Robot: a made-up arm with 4 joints.
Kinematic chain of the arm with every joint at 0, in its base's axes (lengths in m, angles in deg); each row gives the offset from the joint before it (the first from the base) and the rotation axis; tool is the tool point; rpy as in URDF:
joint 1: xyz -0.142 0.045 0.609 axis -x
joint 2: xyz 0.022 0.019 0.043 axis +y
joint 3: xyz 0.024 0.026 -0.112 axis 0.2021 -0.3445 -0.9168
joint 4: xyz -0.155 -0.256 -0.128 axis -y
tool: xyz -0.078 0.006 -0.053 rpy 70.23 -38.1 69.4
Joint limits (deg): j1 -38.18..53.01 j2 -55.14..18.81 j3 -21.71..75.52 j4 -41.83..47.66
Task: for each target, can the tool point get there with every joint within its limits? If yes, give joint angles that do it. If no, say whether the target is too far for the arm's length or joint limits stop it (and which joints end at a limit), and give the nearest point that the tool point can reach.
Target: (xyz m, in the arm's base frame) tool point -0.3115 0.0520 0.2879
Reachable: yes | joints -29.62 -11.69 10.99 -25.69
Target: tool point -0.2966 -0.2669 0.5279
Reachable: yes | joints 23.20 -0.31 -12.15 -17.12
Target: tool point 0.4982 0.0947 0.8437
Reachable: no: too far | nearest point 0.0801 -0.2630 0.7115 | short by 0.566 m
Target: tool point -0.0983 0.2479 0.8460
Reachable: no: joint limits stop it (at a limit: joint 1, joint 2, joint 3, joint 4) | nearest point 0.0694 0.3992 0.4643 | short by 0.444 m
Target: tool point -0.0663 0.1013 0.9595
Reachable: no: joint limits stop it (at a limit: joint 1, joint 2, joint 3, joint 4) | nearest point -0.3050 -0.1913 0.7861 | short by 0.416 m
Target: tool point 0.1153 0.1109 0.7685
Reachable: no: joint limits stop it (at a limit: joint 1, joint 2, joint 3, joint 4) | nearest point 0.0801 -0.2630 0.7115 | short by 0.380 m
